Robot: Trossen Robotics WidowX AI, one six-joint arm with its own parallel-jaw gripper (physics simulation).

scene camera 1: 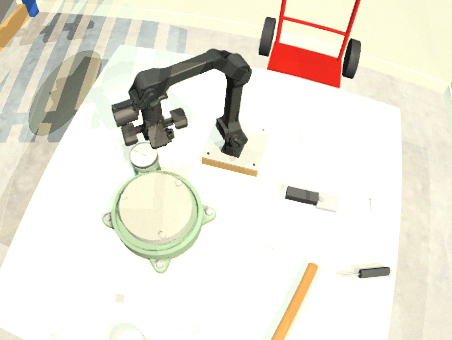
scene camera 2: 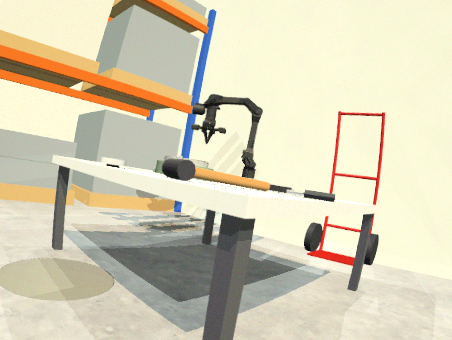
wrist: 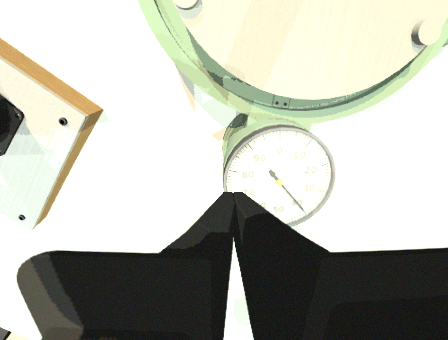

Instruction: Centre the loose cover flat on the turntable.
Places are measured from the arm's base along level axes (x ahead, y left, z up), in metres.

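Pixels of known places: gripper, fingertip midpoint: (scene camera 2: 206, 144) (wrist: 232, 201); arm's base at its link origin: (scene camera 1: 232, 147).
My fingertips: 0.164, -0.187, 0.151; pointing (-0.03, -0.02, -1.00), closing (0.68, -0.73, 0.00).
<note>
For each thing: its top centre in the pictures, then the offset to it from my fingertips, as dx, dy, dz. "pt": a spot on its surface instead.
- pale beige disc at its top centre: (scene camera 1: 154, 204) (scene camera 2: 187, 157) +0.147, +0.052, -0.095
- white dial gauge at a spot on its surface: (wrist: 280, 165) (scene camera 1: 145, 157) pt +0.015, -0.045, -0.089
- scraper at its top centre: (scene camera 1: 313, 196) (scene camera 2: 286, 186) -0.098, +0.497, -0.162
- screwdriver at its top centre: (scene camera 1: 367, 272) (scene camera 2: 311, 190) +0.100, +0.748, -0.163
- orange-handled mallet at its top centre: (scene camera 1: 289, 319) (scene camera 2: 225, 167) +0.329, +0.543, -0.130
The cover, a pale beige disc (scene camera 1: 157, 212) (wrist: 320, 50) with small round knobs, lies on the green round turntable (scene camera 1: 160, 251) (scene camera 2: 159, 166) (wrist: 171, 45). In scene camera 1 the green rim shows all round it, wider at the front. In the wrist view a dark green gap shows between disc and rim on the dial's side. I cannot tell whether the disc is fully flat. A white dial gauge (scene camera 1: 144, 155) (wrist: 280, 165) sits beside the rim. My gripper (scene camera 1: 160, 145) (scene camera 2: 207, 142) (wrist: 232, 201) is shut and empty, above the table beside the dial; its fingertips overlap the dial's edge in the wrist view.
My arm's base plate (scene camera 1: 215, 153) (wrist: 50, 150) is right of the turntable in scene camera 1. A scraper (scene camera 1: 301, 195), a screwdriver (scene camera 1: 374, 272) and an orange-handled mallet (scene camera 1: 295, 302) (scene camera 2: 230, 179) lie on the table. A red hand truck (scene camera 1: 305, 65) (scene camera 2: 356, 177) stands beyond the table.
</note>
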